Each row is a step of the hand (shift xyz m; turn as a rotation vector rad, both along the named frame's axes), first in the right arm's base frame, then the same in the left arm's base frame.
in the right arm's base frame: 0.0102 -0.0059 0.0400 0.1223 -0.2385 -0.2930
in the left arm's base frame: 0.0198 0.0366 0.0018 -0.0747 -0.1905 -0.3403
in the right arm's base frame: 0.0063 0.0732 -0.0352 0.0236 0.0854 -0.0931
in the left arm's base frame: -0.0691 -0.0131 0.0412 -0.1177 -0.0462 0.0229
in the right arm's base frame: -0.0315 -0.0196 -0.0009 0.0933 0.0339 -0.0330
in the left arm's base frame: 0.0293 -0.0226 0.0030 -0.0907 0.0355 -0.0381
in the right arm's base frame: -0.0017 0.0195 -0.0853 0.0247 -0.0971 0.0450
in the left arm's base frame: -0.0577 -0.0650 -0.0101 0.0725 0.0360 -0.0742
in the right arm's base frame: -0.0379 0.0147 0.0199 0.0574 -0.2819 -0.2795
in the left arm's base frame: 0.0223 -0.0052 0.0391 -0.0041 -0.2255 -0.3317
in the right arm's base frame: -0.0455 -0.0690 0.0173 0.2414 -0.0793 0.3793
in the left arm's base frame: 0.0782 -0.0240 -0.0208 0.1235 0.4314 -0.0843
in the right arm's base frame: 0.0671 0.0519 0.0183 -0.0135 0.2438 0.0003
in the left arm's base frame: -0.0599 0.0625 0.0062 -0.1473 0.0277 0.1928
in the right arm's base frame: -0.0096 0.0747 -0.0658 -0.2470 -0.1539 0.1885
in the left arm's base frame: -0.0779 -0.0464 0.0422 0.3358 -0.0241 0.0830
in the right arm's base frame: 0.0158 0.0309 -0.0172 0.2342 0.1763 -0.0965
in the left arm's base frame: -0.0376 0.0006 0.0091 -0.2931 0.0917 -0.0307
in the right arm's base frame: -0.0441 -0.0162 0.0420 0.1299 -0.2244 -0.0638
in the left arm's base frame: 0.0573 0.0039 0.0259 0.0365 -0.0043 -0.2645
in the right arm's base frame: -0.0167 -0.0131 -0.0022 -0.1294 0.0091 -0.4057
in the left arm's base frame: 0.0163 -0.0137 -0.0010 -0.1548 -0.3946 -0.0415
